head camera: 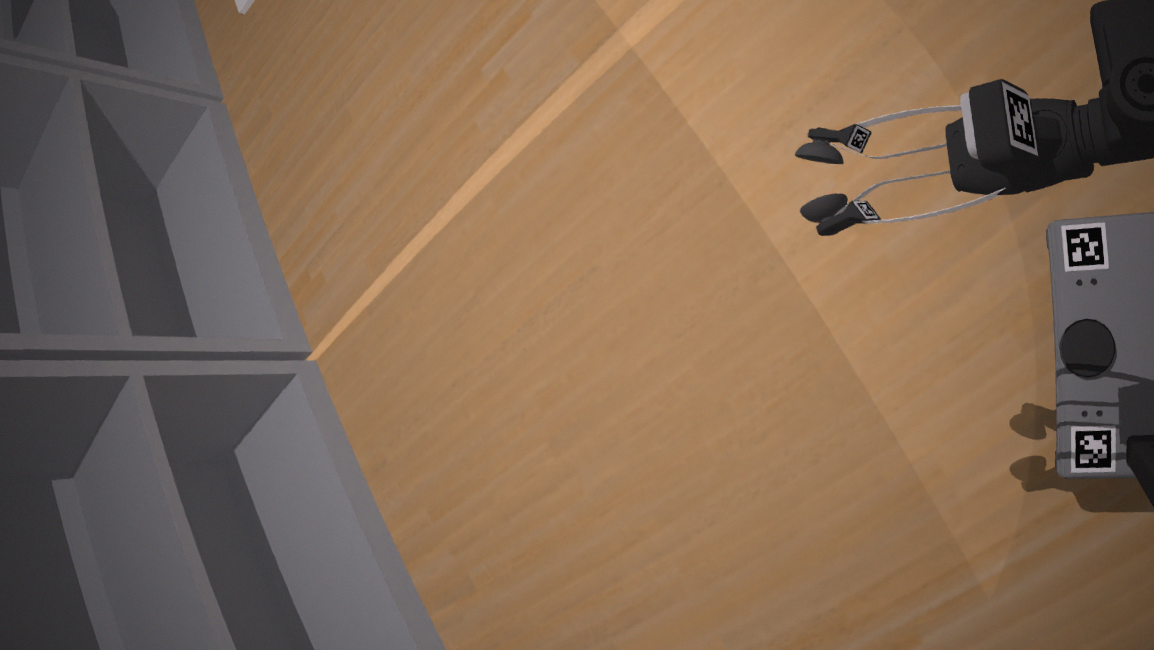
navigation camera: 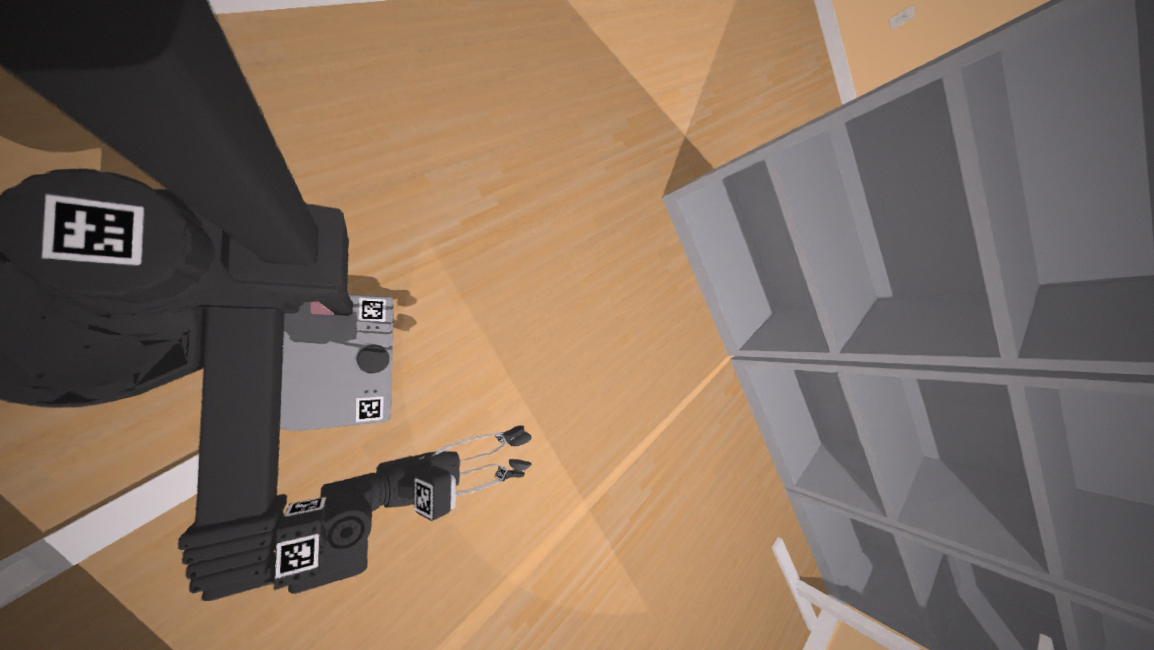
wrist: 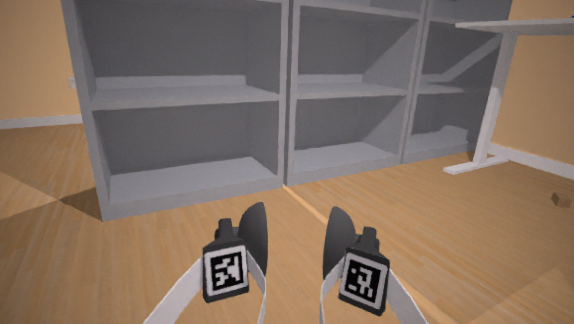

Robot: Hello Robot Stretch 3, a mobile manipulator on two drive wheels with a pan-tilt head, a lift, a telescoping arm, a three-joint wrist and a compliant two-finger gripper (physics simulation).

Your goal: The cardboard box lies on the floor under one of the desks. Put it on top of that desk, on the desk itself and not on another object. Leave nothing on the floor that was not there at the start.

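Pixels of known places: gripper, fingertip midpoint: (head camera: pixel 801 185) (navigation camera: pixel 529 448); robot's base, link origin: (head camera: pixel 1086 347) (navigation camera: pixel 371 356).
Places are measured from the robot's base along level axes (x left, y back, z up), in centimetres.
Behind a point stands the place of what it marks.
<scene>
A small brown box (wrist: pixel 560 199), which looks like the cardboard box, lies on the floor at the right edge of the wrist view, below and to the right of a white desk (wrist: pixel 530 26). Part of the desk shows, with its leg and foot on the floor. In the navigation view, part of a white desk frame (navigation camera: pixel 797 587) {x -141.0, y -221.4, z 4.4 cm} shows at the bottom right. My gripper (head camera: pixel 822 178) {x -14.2, y -24.3, z 64.9 cm} (navigation camera: pixel 521 450) {x -14.2, y -24.3, z 64.9 cm} (wrist: pixel 296 228) {x -14.2, y -24.3, z 64.9 cm} is open, with nothing between its fingertips. It hangs above the floor, well away from the box. The box does not show in the head or navigation view.
A grey shelf unit (head camera: pixel 314 364) (navigation camera: pixel 733 356) (wrist: pixel 286 100) stands ahead of the gripper, left of the desk in the wrist view. A bit of something blue shows on the desk top at the wrist view's right edge. Walls with white baseboards stand behind. My base (head camera: pixel 1122 322) {x -3.1, y 4.5, z 16.0 cm} (navigation camera: pixel 323 379) {x -4.7, y 10.2, z 16.0 cm} is beside the gripper.
</scene>
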